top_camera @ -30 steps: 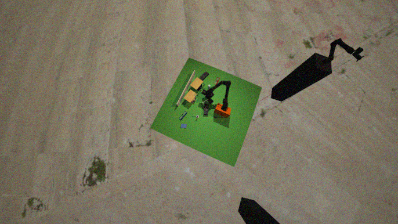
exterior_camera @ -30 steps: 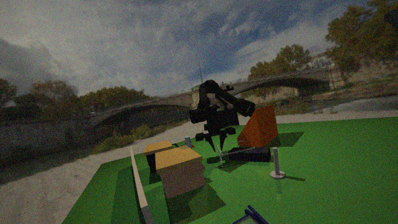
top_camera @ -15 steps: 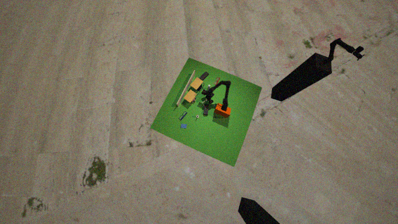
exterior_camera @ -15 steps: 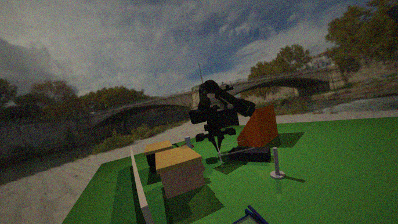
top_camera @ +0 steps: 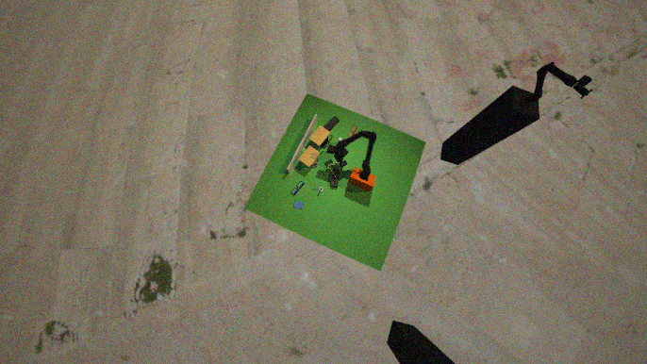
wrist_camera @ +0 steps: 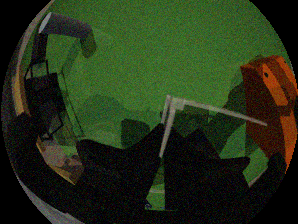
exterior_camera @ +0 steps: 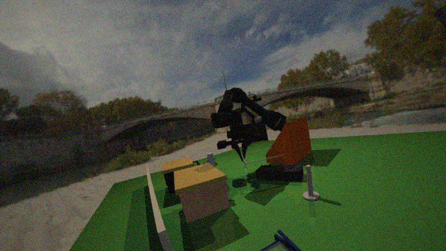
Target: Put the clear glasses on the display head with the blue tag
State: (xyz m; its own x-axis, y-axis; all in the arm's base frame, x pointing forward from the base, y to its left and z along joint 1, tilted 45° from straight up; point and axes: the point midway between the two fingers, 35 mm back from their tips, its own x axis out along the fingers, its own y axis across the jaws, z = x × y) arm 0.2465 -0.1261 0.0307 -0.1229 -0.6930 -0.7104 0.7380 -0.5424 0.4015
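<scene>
The grey peg lies 7 cm ahead of my gripper tip, 29 cm to the left of it and 4 cm below it. Also, from my gripper tip: small blue square 21 cm ahead, 48 cm to the left, 6 cm below; then pale strip 35 cm ahead, 7 cm to the right, 1 cm below; then display head 22 cm ahead, 6 cm to the left, 1 cm below.
</scene>
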